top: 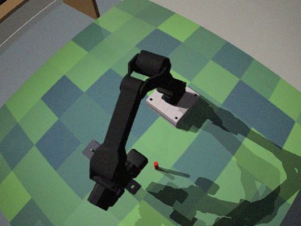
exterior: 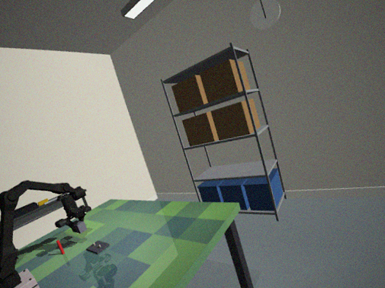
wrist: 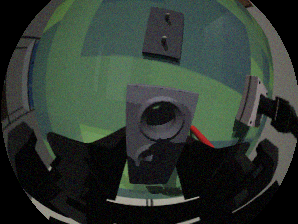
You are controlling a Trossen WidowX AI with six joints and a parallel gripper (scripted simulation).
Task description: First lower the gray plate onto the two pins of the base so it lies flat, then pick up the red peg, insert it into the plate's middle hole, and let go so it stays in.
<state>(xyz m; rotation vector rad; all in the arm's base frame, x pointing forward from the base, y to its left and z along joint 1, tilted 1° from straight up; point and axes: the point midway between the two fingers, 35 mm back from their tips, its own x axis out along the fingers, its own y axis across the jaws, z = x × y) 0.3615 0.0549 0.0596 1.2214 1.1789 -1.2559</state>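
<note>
The base lies 16 cm to the right of my gripper tip, 7 cm below it and 2 cm behind it. Also, from my gripper tip: gray plate: 3 cm above; red peg: 11 cm behind, 4 cm to the left, 4 cm below.
</note>
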